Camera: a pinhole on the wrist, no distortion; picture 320 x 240 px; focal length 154.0 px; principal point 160.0 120.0 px. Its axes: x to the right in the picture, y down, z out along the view. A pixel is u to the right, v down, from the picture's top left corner.
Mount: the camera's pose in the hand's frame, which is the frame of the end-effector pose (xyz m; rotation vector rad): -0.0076 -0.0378 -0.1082 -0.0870 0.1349 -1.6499
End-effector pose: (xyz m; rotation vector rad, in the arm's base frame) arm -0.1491 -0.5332 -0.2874 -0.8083 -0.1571 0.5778
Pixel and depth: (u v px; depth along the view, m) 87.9 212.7 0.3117
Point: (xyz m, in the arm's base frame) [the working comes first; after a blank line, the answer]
In the camera's frame: -0.1459 0.1876 0.3117

-0.0510 -0.2490 -0.2431
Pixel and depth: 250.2 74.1 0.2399
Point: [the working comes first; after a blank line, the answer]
In the camera's frame: 0.1405 -0.0715 0.2399

-0.1666 -0.5763 -0.0590
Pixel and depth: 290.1 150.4 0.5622
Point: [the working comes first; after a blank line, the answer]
In the camera's frame: 0.4749 0.1110 0.5622

0.0521 -0.4841 0.3800
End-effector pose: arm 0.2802 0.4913 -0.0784 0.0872 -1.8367 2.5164
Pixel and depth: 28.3 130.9 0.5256
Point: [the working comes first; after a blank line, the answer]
In the camera's frame: -0.4495 0.0372 0.5256

0.1333 -0.0267 -0.3122
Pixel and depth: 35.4 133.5 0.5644
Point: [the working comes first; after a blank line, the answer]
In the camera's frame: -0.4567 0.0495 0.5644

0.1162 -0.0635 -0.3045
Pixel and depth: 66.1 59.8 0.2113
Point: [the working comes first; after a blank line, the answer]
In the camera's frame: -0.1288 -0.0826 0.2113

0.3281 0.3545 -0.1314
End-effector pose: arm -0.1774 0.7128 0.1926 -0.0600 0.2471 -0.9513
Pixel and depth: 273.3 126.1 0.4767
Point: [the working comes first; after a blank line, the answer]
In the camera's frame: 0.3507 0.0189 0.4767

-0.3919 0.4182 0.5905
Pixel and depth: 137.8 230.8 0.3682
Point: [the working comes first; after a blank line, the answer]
In the camera's frame: -0.0531 0.2649 0.3682

0.0306 0.4381 0.3530
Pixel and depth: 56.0 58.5 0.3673
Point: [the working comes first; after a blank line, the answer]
In the camera's frame: -0.2480 -0.1467 0.3673

0.0099 0.8831 0.4479
